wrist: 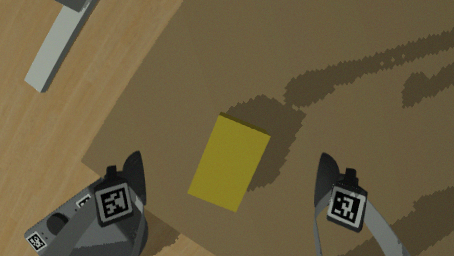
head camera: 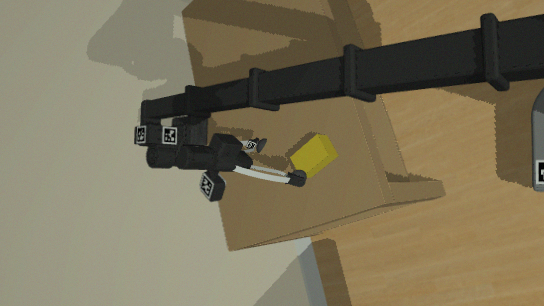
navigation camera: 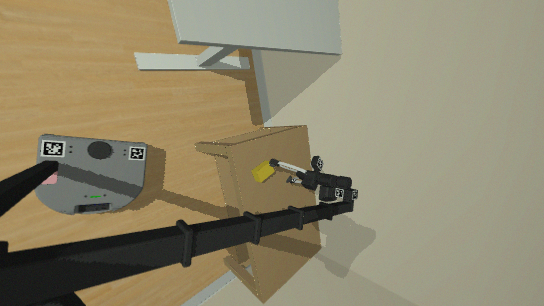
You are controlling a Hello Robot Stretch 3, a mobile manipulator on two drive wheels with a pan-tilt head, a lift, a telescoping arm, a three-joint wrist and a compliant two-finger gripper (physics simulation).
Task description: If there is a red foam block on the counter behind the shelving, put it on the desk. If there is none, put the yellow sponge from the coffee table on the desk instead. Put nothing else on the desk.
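Where they show: gripper, fingertip midpoint: (wrist: 230, 171) (head camera: 284, 161) (navigation camera: 278, 170); robot's base, link origin: (navigation camera: 99, 149).
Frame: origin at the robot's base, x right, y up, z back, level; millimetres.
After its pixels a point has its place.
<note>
The yellow sponge (head camera: 312, 155) @[x 614, y 496, z 37 mm] (navigation camera: 263, 171) @[x 609, y 496, z 34 mm] (wrist: 230, 162) @[x 630, y 496, z 34 mm] lies flat on the brown coffee table (head camera: 260, 220) @[x 827, y 450, z -144 mm] (navigation camera: 285, 145) @[x 789, y 451, z -109 mm] (wrist: 200, 50) @[x 672, y 451, z -96 mm], turned at an angle. My gripper (head camera: 279, 161) @[x 640, y 571, z 21 mm] (navigation camera: 282, 171) @[x 640, y 571, z 21 mm] (wrist: 230, 171) @[x 640, y 571, z 21 mm] is open and empty, above the tabletop. In the wrist view the sponge shows between the spread fingers, nearer the left one; in the head view one fingertip overlaps its near corner. The exact height gap cannot be told. A pale grey-white table (navigation camera: 260, 22) @[x 353, y 721, z -472 mm], possibly the desk, stands at the top of the navigation view. The counter, shelving and any red block do not show.
My long black arm (head camera: 300, 80) @[x 323, y 922, z 102 mm] (navigation camera: 220, 235) @[x 171, y 924, z 96 mm] reaches across the coffee table toward the beige wall (head camera: 100, 200) @[x 1051, y 828, z -88 mm] (navigation camera: 450, 125) @[x 1001, y 1120, z -231 mm]. My grey base (navigation camera: 115, 160) @[x 54, y 160, z 37 mm] (wrist: 30, 230) @[x -125, y 155, z -41 mm] stands on the wooden floor. A pale foot bar (navigation camera: 165, 61) (wrist: 55, 50) of the grey-white table rests on the floor.
</note>
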